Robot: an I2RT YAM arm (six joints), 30 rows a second.
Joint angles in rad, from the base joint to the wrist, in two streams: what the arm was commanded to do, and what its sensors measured. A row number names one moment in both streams.
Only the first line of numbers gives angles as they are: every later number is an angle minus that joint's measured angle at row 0.
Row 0, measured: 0.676, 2.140, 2.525, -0.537, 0.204, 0.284
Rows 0 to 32, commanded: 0.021, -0.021, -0.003, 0.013, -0.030, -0.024; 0.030, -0.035, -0.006, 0.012, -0.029, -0.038; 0.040, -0.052, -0.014, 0.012, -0.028, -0.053; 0.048, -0.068, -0.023, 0.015, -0.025, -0.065; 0.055, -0.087, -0.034, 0.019, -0.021, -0.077; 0.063, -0.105, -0.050, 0.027, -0.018, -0.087; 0.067, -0.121, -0.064, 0.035, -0.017, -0.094; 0.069, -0.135, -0.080, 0.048, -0.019, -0.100; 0.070, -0.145, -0.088, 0.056, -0.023, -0.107; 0.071, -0.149, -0.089, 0.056, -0.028, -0.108; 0.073, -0.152, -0.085, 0.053, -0.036, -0.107; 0.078, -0.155, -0.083, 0.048, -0.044, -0.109; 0.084, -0.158, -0.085, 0.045, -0.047, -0.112; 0.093, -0.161, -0.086, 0.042, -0.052, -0.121; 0.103, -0.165, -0.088, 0.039, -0.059, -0.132; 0.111, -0.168, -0.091, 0.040, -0.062, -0.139; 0.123, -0.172, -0.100, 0.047, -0.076, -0.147; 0.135, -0.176, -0.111, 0.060, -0.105, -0.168; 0.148, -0.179, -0.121, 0.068, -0.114, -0.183; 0.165, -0.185, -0.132, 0.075, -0.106, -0.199; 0.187, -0.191, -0.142, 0.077, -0.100, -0.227; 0.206, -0.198, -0.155, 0.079, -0.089, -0.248; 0.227, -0.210, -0.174, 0.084, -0.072, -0.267; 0.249, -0.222, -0.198, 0.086, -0.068, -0.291; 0.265, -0.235, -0.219, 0.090, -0.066, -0.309; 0.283, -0.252, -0.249, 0.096, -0.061, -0.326; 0.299, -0.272, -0.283, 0.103, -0.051, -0.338; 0.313, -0.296, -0.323, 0.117, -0.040, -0.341; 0.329, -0.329, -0.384, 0.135, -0.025, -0.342; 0.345, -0.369, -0.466, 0.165, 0.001, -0.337; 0.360, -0.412, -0.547, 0.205, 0.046, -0.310; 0.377, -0.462, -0.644, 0.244, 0.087, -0.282; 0.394, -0.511, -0.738, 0.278, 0.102, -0.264
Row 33, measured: 0.368, -0.402, -0.603, 0.168, -0.003, -0.291
